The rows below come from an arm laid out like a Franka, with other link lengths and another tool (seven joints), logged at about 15 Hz.
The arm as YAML. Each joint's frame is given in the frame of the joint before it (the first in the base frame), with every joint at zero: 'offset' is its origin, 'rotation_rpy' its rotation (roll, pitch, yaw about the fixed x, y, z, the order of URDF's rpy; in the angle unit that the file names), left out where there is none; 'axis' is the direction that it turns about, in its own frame. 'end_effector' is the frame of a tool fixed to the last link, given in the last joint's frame.
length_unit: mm
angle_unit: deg
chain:
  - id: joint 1
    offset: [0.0, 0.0, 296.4]
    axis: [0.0, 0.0, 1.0]
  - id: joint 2
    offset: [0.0, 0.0, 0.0]
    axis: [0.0, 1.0, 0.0]
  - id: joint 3
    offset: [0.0, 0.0, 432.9]
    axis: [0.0, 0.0, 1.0]
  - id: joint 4
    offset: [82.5, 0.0, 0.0]
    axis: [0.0, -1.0, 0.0]
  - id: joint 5
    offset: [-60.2, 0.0, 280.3]
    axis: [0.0, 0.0, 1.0]
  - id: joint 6
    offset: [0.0, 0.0, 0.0]
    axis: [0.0, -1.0, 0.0]
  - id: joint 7
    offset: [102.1, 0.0, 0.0]
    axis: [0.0, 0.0, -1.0]
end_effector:
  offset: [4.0, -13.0, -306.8]
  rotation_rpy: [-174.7, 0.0, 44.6]
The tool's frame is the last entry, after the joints.
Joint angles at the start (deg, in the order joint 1, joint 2, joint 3, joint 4, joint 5, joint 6, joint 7):
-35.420 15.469 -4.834 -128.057 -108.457 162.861 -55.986
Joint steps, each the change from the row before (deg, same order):
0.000 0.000 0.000 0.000 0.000 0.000 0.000
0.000 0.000 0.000 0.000 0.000 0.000 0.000
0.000 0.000 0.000 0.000 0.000 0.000 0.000
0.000 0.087 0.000 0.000 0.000 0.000 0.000
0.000 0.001 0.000 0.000 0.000 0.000 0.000
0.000 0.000 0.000 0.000 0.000 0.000 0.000
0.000 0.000 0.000 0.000 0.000 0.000 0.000
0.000 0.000 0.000 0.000 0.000 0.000 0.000
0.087 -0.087 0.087 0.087 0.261 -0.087 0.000
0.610 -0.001 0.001 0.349 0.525 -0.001 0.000
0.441 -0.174 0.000 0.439 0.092 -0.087 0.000
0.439 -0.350 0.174 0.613 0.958 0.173 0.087
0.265 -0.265 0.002 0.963 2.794 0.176 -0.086
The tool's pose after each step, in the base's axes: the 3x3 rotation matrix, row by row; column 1 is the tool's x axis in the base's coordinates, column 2 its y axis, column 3 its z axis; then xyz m. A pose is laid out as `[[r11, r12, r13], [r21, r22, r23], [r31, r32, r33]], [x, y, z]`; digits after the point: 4 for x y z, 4 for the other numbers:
[[-0.8782, 0.3969, 0.2668], [0.1007, 0.6989, -0.7081], [-0.4675, -0.5950, -0.6537]], [0.4730, -0.3738, 0.2376]
[[-0.8782, 0.3969, 0.2668], [0.1007, 0.6989, -0.7081], [-0.4675, -0.5950, -0.6537]], [0.4730, -0.3738, 0.2376]
[[-0.8782, 0.3969, 0.2668], [0.1007, 0.6989, -0.7081], [-0.4675, -0.5950, -0.6537]], [0.4730, -0.3738, 0.2376]
[[-0.8788, 0.3962, 0.2660], [0.1012, 0.6994, -0.7076], [-0.4663, -0.5949, -0.6547]], [0.4729, -0.3737, 0.2367]
[[-0.8788, 0.3962, 0.2660], [0.1012, 0.6994, -0.7075], [-0.4663, -0.5949, -0.6547]], [0.4729, -0.3737, 0.2367]
[[-0.8788, 0.3962, 0.2660], [0.1012, 0.6994, -0.7075], [-0.4663, -0.5949, -0.6547]], [0.4729, -0.3737, 0.2367]
[[-0.8788, 0.3962, 0.2660], [0.1012, 0.6994, -0.7075], [-0.4663, -0.5949, -0.6547]], [0.4729, -0.3737, 0.2367]
[[-0.8788, 0.3962, 0.2660], [0.1012, 0.6994, -0.7075], [-0.4663, -0.5949, -0.6547]], [0.4729, -0.3737, 0.2367]
[[-0.8767, 0.3997, 0.2676], [0.1021, 0.6984, -0.7084], [-0.4700, -0.5938, -0.6531]], [0.4745, -0.3733, 0.2384]
[[-0.8731, 0.4022, 0.2755], [0.0992, 0.6999, -0.7073], [-0.4773, -0.5903, -0.6510]], [0.4807, -0.3700, 0.2410]
[[-0.8695, 0.4033, 0.2852], [0.0909, 0.6981, -0.7103], [-0.4855, -0.5917, -0.6436]], [0.4862, -0.3689, 0.2461]
[[-0.8584, 0.4175, 0.2982], [0.0929, 0.6981, -0.7099], [-0.5046, -0.5816, -0.6381]], [0.4948, -0.3660, 0.2544]
[[-0.8362, 0.4591, 0.3002], [0.1248, 0.6922, -0.7108], [-0.5341, -0.5569, -0.6361]], [0.5035, -0.3676, 0.2649]

